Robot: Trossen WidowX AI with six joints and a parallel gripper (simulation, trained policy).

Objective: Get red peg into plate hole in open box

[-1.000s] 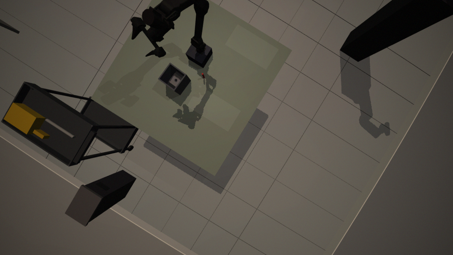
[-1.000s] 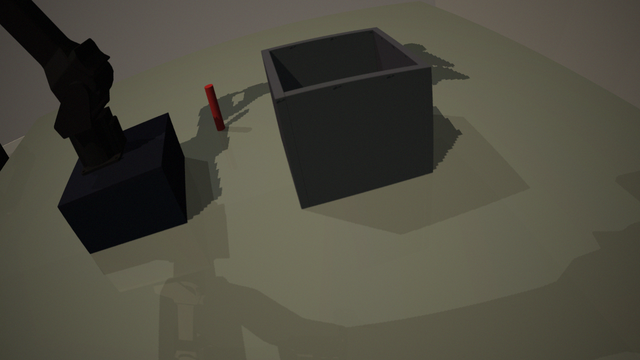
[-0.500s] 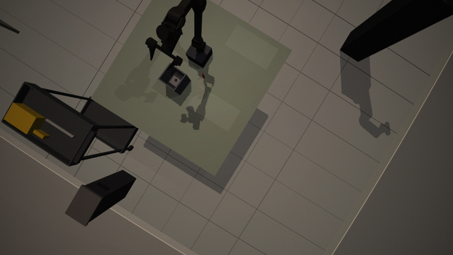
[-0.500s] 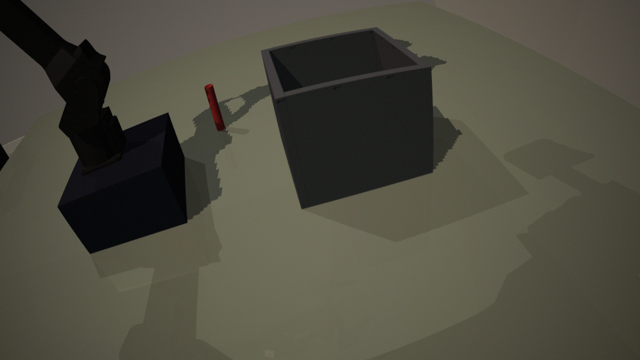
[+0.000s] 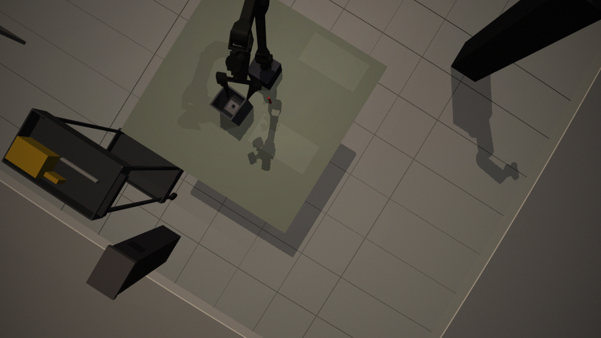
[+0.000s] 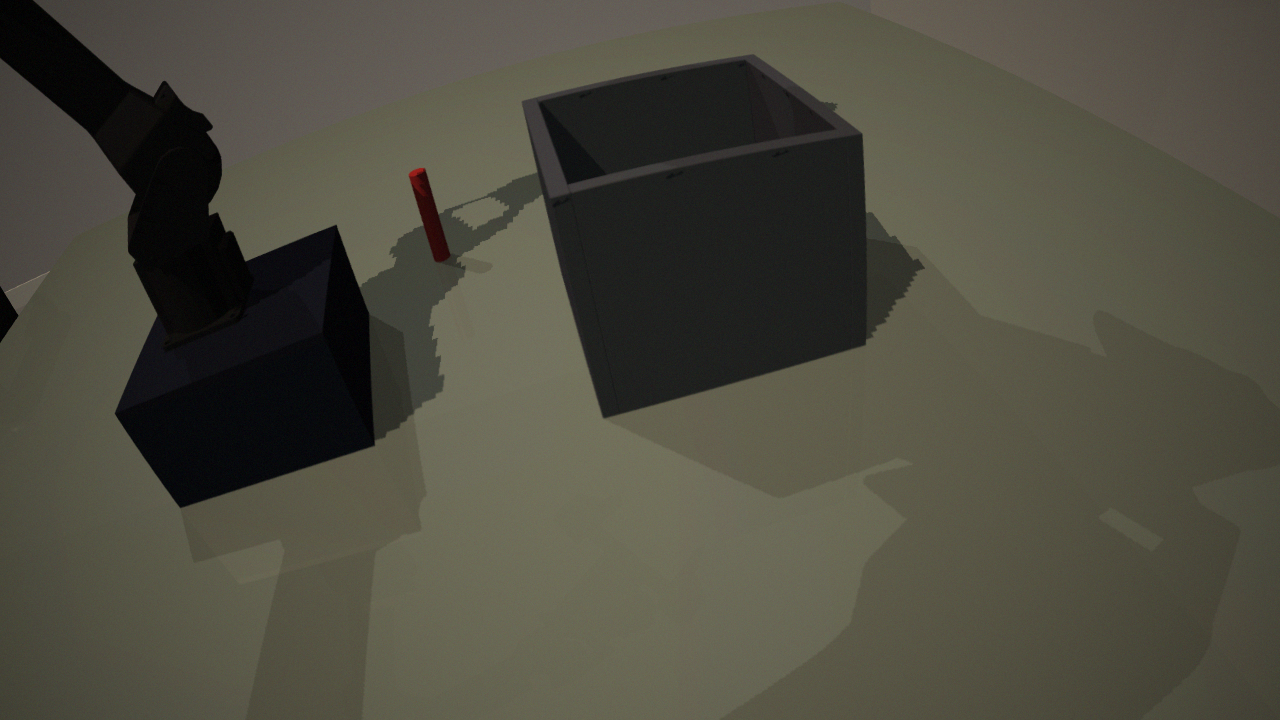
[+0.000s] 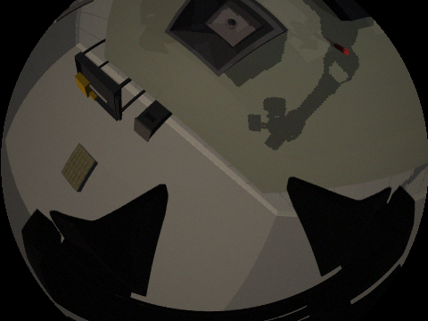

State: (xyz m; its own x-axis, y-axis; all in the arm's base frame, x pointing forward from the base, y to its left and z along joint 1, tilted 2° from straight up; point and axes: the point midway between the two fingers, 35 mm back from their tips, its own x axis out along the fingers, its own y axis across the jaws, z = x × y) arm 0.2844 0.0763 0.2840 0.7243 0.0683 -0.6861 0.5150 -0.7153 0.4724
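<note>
My gripper tip is now 140 mm past the red peg, 30 mm to the right of it and 300 mm above it.
</note>
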